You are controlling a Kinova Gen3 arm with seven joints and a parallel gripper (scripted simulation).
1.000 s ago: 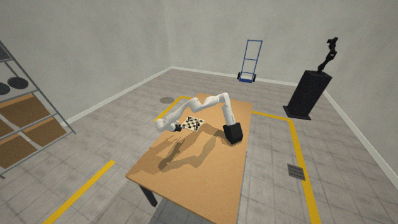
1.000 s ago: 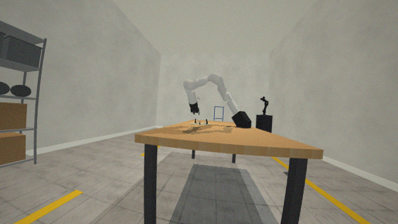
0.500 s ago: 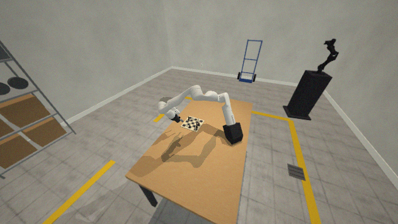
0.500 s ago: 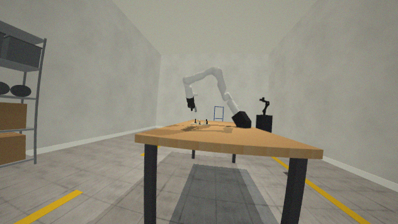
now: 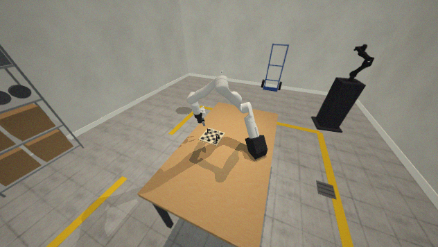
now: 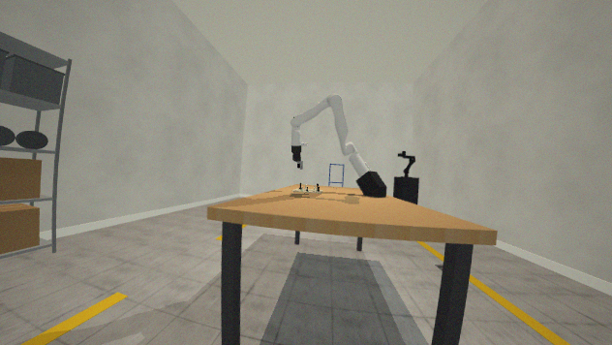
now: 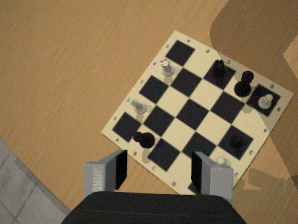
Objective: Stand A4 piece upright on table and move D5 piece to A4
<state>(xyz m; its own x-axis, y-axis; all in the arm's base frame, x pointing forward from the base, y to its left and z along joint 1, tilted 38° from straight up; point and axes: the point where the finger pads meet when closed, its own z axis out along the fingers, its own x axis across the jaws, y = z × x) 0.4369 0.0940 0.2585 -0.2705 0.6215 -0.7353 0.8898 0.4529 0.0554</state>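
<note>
Right now the small chessboard is 80 mm behind my hand, 20 mm to the right of it and 190 mm below it. Also, from my hand: black piece: 10 mm behind, 70 mm to the right, 160 mm below.
</note>
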